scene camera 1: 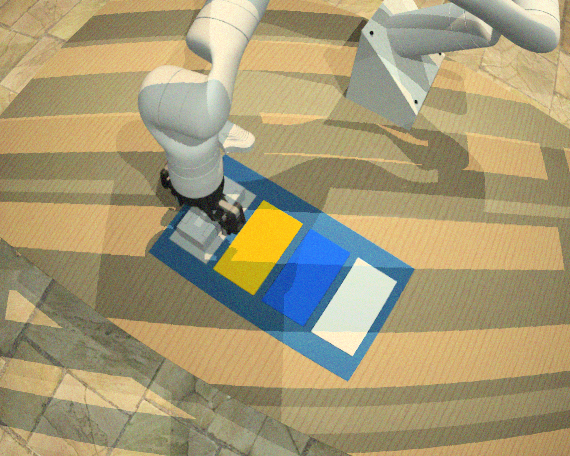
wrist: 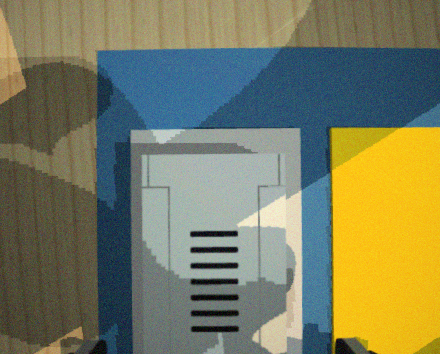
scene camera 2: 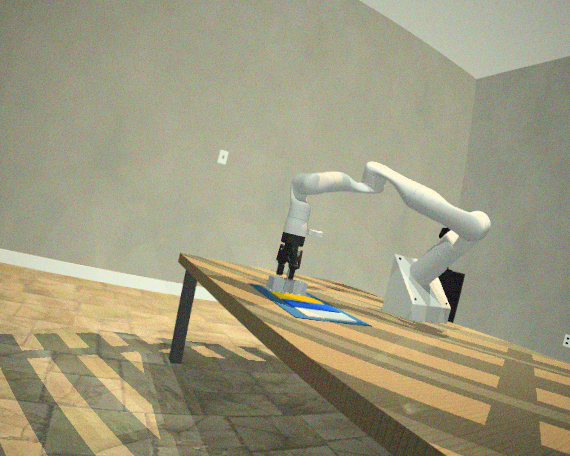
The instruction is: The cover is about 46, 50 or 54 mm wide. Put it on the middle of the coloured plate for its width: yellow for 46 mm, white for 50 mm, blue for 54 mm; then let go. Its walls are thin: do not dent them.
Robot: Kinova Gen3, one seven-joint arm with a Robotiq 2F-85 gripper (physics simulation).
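Places are measured from the arm's base along level axes (x ahead, y left, z up), in metres.
Pixels of known places: gripper, fingertip midpoint: [scene camera 1: 204, 215] [scene camera 2: 283, 277]; arm's base at its link origin: [scene camera 1: 400, 35] [scene camera 2: 419, 274].
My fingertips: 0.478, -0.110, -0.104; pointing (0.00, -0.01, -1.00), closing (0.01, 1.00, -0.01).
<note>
For each thing: its top centre in the pictures, then the offset to it from my fingertips, as dx, dy, dz. "spot": a spot on its surface instead. Level surfaces: height alone.
- grey cover at its top centre: [wrist: 214, 313] [scene camera 1: 210, 206] [scene camera 2: 288, 279] -0.019, -0.002, -0.002
- light grey plate at a spot on its surface: [wrist: 294, 165] spot: -0.076, +0.035, -0.042
- blue mat at its surface level: dz -0.046
- wooden table at its surface level: dz -0.048
The grey cover [scene camera 1: 197, 229] [scene camera 2: 287, 285] [wrist: 215, 210], a long box with several black slots on top, stands on a light grey plate [wrist: 294, 165] at one end of the blue mat. My gripper [scene camera 1: 211, 215] [scene camera 2: 285, 275] [wrist: 220, 346] is open and empty, pointing down, its fingertips close to the height of the cover's top. In the wrist view the fingertips stand left and right of the cover, apart from it. The yellow plate [scene camera 1: 260, 247] [scene camera 2: 300, 298] [wrist: 385, 225] is nearest the cover, then the blue plate [scene camera 1: 307, 277] [scene camera 2: 306, 305], then the white plate [scene camera 1: 357, 305] [scene camera 2: 327, 314]. The cover's width cannot be read by eye.
The blue mat [scene camera 1: 382, 260] [wrist: 200, 75] lies flat on the wooden table [scene camera 1: 450, 300] [scene camera 2: 380, 350]. The arm's grey base mount [scene camera 1: 385, 75] [scene camera 2: 415, 295] stands behind and to the right of the mat. Striped shadows cross the table, mat and cover.
</note>
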